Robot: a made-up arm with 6 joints. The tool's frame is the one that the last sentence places.
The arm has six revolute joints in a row. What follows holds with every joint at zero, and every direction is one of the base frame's. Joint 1 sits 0.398 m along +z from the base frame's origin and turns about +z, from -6.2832 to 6.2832 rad. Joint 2 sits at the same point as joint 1 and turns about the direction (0, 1, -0.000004), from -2.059 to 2.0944 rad. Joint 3 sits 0.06 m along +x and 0.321 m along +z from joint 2 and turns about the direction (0, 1, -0.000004), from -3.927 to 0.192 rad. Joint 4 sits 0.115 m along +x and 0.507 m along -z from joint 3 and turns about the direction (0, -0.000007, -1), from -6.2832 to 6.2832 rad. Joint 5 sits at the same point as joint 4 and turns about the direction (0, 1, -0.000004), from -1.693 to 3.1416 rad. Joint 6 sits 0.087 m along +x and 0.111 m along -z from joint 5 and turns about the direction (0, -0.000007, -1), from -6.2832 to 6.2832 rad. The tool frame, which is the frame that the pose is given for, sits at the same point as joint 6; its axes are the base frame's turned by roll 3.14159, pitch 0 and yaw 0 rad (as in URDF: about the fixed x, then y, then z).
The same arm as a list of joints. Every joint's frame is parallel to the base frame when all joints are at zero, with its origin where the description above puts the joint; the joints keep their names.
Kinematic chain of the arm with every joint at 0, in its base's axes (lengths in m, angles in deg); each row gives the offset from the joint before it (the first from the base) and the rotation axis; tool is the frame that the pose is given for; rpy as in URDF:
joint 1: xyz 0 0 0.398 axis +z
joint 2: xyz 0 0 0 axis +y
joint 3: xyz 0.06 0 0.321 axis +y
joint 4: xyz 0.115 0 -0.507 axis -z
joint 5: xyz 0 0 0 axis +y
joint 6: xyz 0.087 0 -0.111 axis -z
tool: xyz 0 0 0 rpy 180 0 0
Joint limits (deg, base to tool): -360..360 -117.97..120 -225..11 -360..360 -97..180 -360..360

